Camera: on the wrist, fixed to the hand. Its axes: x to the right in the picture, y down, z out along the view.
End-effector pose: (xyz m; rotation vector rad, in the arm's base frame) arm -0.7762 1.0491 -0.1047 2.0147 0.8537 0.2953
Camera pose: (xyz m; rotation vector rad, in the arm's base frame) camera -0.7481 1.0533 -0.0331 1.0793 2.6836 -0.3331
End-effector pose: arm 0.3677 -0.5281 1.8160 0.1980 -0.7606 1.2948
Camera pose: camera 0.3165 -0.4801 1.7843 0.6465 0.2793 -0.0313
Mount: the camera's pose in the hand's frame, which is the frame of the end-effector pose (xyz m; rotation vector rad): 0.0151 0.0697 -0.0291 0.5008 0.5349 -1.5508
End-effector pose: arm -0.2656 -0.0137 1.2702 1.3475 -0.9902 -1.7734
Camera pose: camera -0.2355 -0.0644 1.3198 -2.2615 -0.0969 1.2854
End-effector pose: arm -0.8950 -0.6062 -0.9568 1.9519 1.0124 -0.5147
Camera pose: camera -0.8304 -0.5963 -0.9160 -1.0960 -2.4845 0.9658
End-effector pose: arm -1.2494 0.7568 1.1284 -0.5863 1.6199 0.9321
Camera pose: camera -1.3243 0.7738 1.1343 -1.4386 1.1899 -0.7957
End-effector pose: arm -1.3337 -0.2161 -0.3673 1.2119 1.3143 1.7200
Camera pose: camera -1.3636 -0.2331 -0.2984 -0.3064 2.1484 0.5105
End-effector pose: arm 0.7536 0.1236 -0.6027 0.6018 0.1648 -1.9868
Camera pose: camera 0.8184 0.0887 -0.6254 -1.1187 -0.4042 2.2267
